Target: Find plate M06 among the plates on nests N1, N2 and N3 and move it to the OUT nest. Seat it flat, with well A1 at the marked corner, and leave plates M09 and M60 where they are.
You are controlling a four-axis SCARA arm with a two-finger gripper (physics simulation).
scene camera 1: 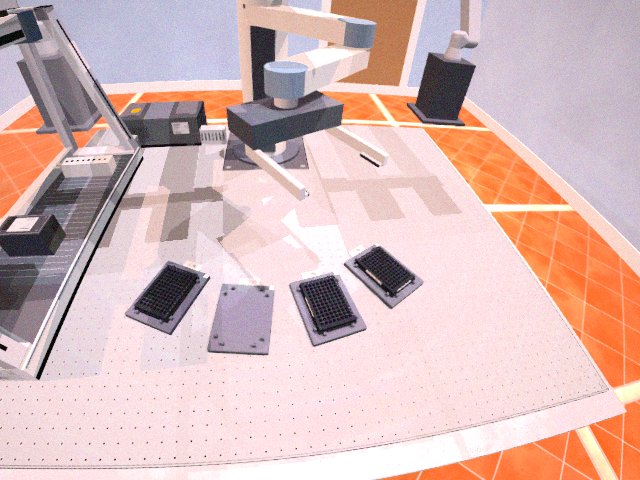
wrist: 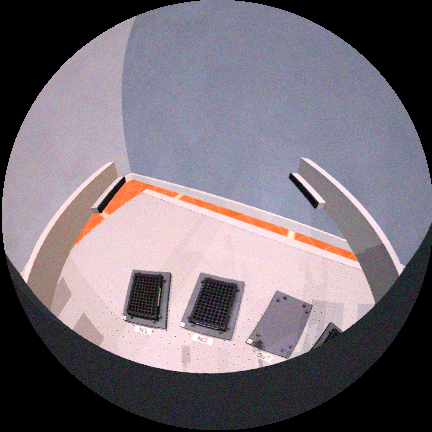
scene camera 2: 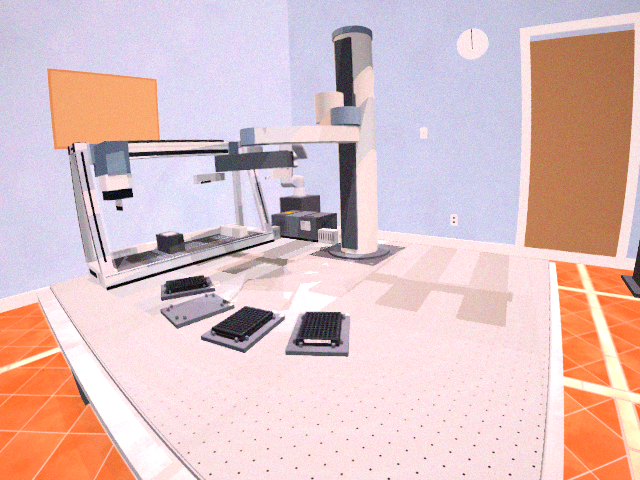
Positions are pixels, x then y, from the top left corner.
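On an N1 nest, (scene camera 1: pixel 391 302) and (wrist: pixel 167 274) are the same spot. My gripper is visible in scene camera 2 (pixel 231 176), in scene camera 1 and in the wrist view. On my gripper, (scene camera 1: pixel 265 154) and (wrist: pixel 376 257) are the same spot.
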